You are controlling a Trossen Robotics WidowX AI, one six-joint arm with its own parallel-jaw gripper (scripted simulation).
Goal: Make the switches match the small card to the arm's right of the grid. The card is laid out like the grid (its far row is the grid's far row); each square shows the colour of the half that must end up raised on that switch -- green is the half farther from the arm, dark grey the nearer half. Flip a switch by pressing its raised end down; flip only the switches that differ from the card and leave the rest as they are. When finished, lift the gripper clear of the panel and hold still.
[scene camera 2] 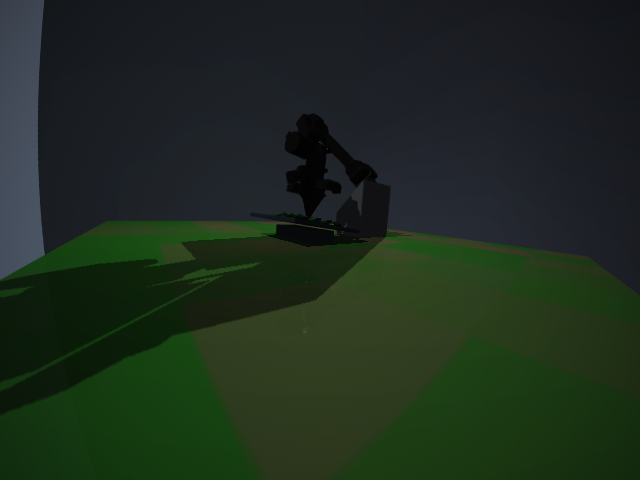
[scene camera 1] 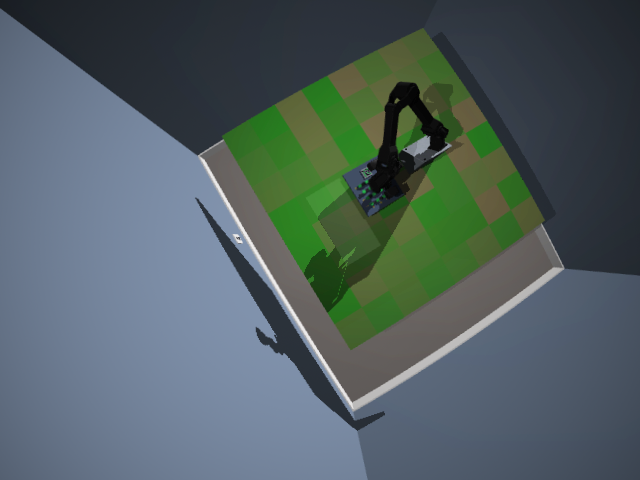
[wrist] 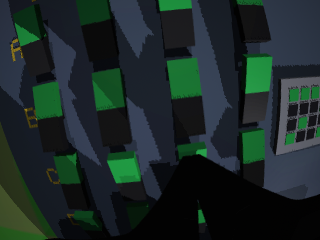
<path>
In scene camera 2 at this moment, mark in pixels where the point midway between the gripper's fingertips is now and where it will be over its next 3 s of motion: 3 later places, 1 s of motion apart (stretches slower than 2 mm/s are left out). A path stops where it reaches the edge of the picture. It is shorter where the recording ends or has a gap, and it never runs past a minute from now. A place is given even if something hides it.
My gripper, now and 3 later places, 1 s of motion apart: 308, 217; 307, 218; 320, 206; 318, 218
</path>
